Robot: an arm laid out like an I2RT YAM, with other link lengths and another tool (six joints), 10 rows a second.
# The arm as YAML. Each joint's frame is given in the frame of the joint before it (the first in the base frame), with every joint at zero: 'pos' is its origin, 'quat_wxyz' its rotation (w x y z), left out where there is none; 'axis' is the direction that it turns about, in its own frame. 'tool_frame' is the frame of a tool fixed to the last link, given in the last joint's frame.
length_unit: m
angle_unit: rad
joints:
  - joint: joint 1
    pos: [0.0, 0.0, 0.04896]
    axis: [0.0, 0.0, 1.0]
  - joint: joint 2
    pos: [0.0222, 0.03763, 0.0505]
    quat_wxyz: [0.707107, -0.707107, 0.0, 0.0]
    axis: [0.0, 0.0, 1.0]
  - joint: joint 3
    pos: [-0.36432, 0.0, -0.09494]
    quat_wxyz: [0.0, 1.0, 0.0, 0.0]
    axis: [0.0, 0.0, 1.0]
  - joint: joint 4
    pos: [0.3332, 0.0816, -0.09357]
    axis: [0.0, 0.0, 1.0]
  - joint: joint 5
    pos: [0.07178, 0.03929, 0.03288]
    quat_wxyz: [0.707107, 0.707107, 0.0, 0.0]
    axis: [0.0, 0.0, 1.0]
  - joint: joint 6
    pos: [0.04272, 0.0, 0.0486]
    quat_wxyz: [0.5, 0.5, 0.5, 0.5]
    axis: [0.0, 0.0, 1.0]
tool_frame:
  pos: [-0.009, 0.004, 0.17]
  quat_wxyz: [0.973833, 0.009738, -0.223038, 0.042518]
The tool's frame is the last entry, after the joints.
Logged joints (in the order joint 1, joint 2, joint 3, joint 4, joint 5, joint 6), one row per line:
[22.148 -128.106 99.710 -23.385 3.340 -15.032]
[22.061 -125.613 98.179 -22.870 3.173 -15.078]
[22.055 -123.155 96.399 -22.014 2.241 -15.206]
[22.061 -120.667 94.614 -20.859 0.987 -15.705]
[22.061 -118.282 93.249 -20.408 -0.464 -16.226]
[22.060 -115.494 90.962 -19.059 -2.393 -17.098]
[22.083 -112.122 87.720 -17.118 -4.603 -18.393]
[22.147 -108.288 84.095 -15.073 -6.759 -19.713]
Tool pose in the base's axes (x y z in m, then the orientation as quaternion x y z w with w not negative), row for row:
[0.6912 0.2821 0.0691 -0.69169 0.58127 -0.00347 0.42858]
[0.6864 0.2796 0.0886 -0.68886 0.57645 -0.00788 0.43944]
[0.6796 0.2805 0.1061 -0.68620 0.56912 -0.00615 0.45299]
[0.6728 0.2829 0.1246 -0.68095 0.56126 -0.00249 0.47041]
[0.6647 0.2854 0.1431 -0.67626 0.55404 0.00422 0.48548]
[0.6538 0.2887 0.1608 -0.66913 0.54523 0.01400 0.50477]
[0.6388 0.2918 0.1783 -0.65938 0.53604 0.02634 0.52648]
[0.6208 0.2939 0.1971 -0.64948 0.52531 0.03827 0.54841]
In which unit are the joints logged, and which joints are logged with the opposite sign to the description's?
The joints are logged in degrees. Opposite sign: joint 2, joint 6.
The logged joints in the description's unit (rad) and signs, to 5 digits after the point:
[0.38656 2.23587 1.74027 -0.40815 0.05829 0.26236]
[0.38504 2.19236 1.71355 -0.39916 0.05538 0.26316]
[0.38493 2.14946 1.68248 -0.38422 0.03911 0.26539]
[0.38504 2.10604 1.65133 -0.36406 0.01723 0.27410]
[0.38504 2.06441 1.62750 -0.35619 -0.00810 0.28320]
[0.38502 2.01575 1.58759 -0.33264 -0.04177 0.29842]
[0.38542 1.95690 1.53100 -0.29877 -0.08034 0.32102]
[0.38654 1.88998 1.46773 -0.26307 -0.11797 0.34406]

